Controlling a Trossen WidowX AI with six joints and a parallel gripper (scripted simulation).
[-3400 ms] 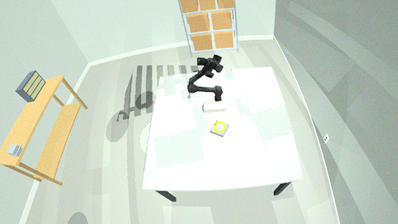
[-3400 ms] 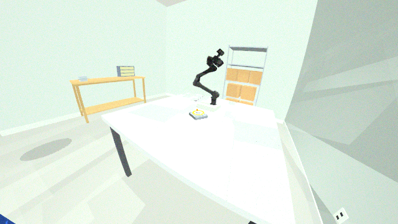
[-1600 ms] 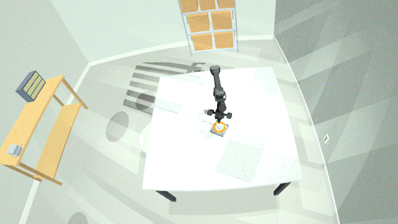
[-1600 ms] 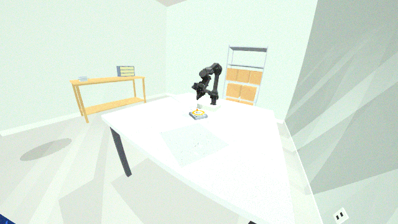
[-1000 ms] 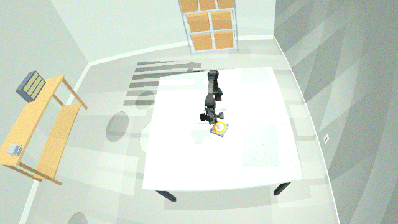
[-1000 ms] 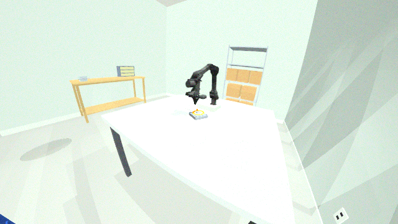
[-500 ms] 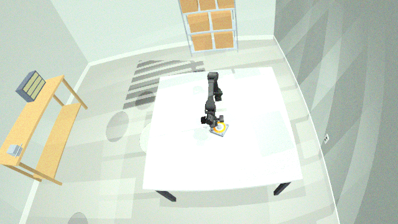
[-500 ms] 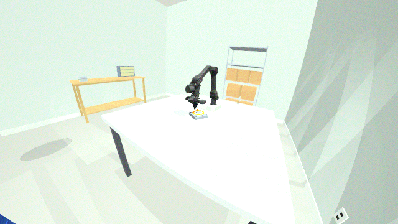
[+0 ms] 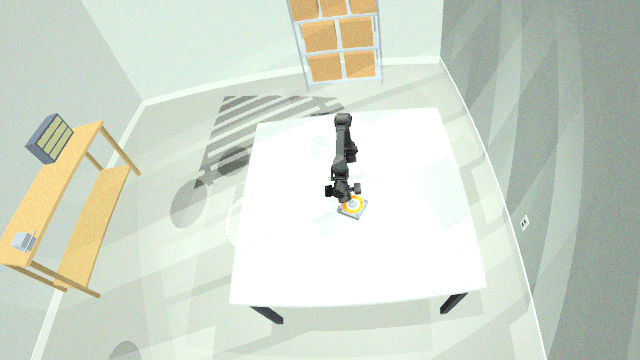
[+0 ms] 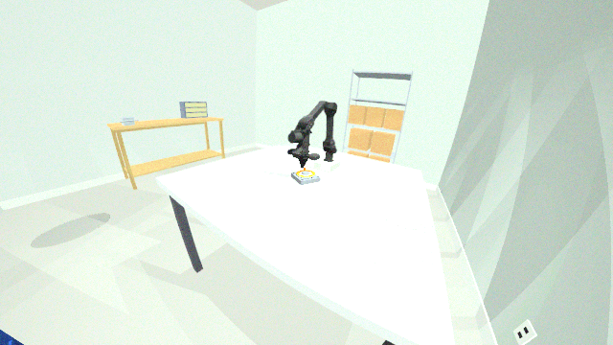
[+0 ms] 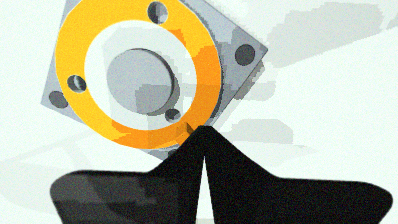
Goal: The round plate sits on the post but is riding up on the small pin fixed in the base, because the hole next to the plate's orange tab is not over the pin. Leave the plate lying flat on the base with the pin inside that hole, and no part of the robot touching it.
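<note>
Now: gripper tip 3 cm short of the square grey base, 4 cm to the right of it and 2 cm above it.
</note>
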